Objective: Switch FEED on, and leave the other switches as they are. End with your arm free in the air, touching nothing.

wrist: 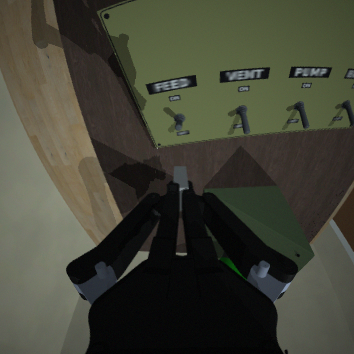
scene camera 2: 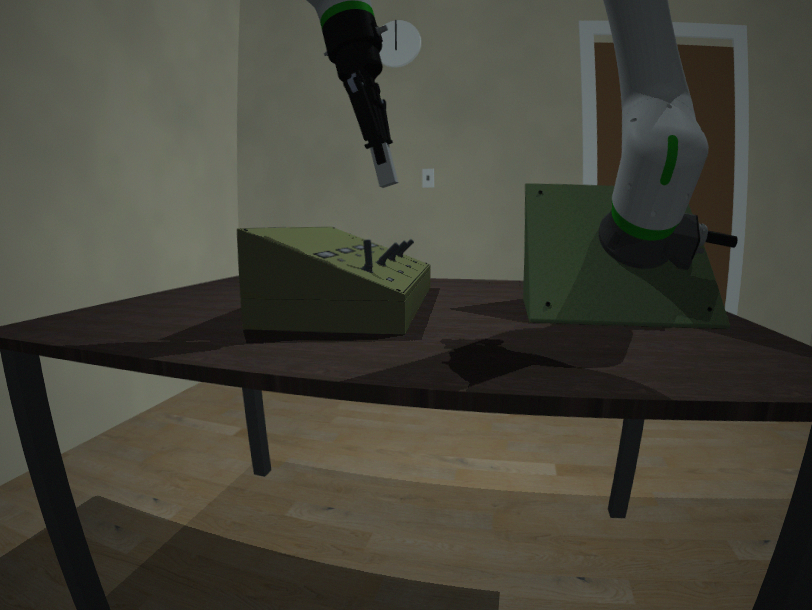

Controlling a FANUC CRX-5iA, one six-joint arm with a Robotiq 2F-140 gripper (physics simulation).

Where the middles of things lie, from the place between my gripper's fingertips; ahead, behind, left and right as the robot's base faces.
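Labels:
So you can picture it, there's an olive console (scene camera 2: 314, 279), and my hand is 140 mm above it, 140 mm short of it and 150 mm to the left of it.

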